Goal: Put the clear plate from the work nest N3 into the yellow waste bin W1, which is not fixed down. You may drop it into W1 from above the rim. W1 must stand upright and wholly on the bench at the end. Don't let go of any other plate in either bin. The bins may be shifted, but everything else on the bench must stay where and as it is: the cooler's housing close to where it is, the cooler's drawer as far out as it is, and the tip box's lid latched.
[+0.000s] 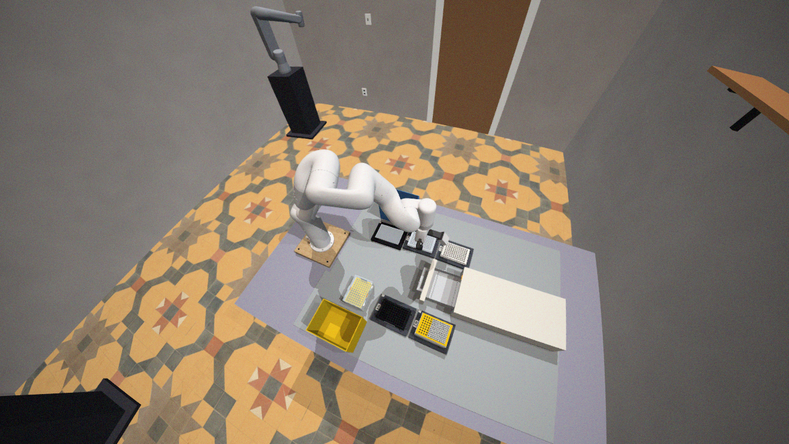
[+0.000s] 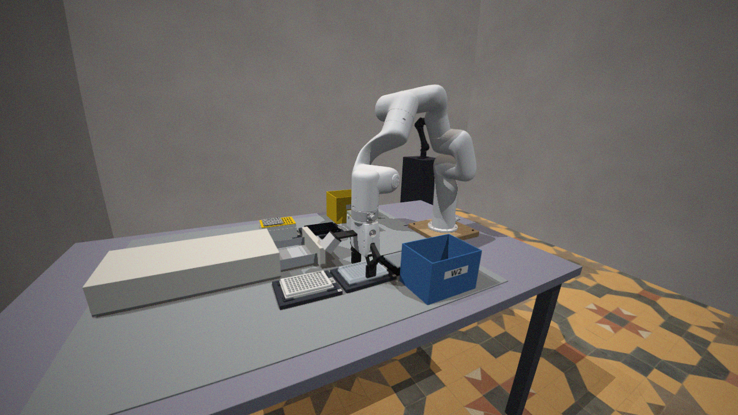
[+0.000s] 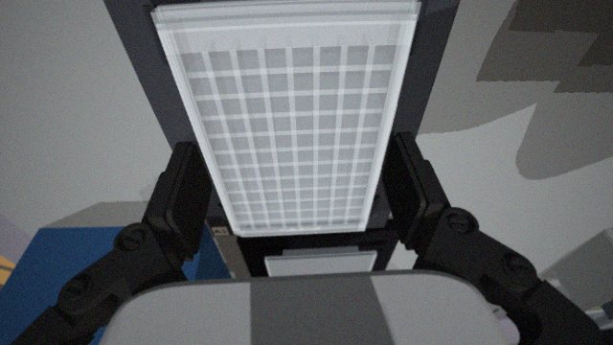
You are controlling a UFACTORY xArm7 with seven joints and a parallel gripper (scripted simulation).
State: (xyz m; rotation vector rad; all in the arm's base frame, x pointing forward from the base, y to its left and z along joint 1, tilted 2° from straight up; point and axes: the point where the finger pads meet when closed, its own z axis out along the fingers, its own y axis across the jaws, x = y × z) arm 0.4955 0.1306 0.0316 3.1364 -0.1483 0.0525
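My gripper is now 10 mm above the clear plate. From my hand the other things lie so: blue bin W2: 160 mm behind, 150 mm to the left, 10 mm above; white plate: 170 mm ahead, 20 mm to the right, 10 mm below; drawer: 210 mm to the right, 190 mm ahead, 10 mm below.
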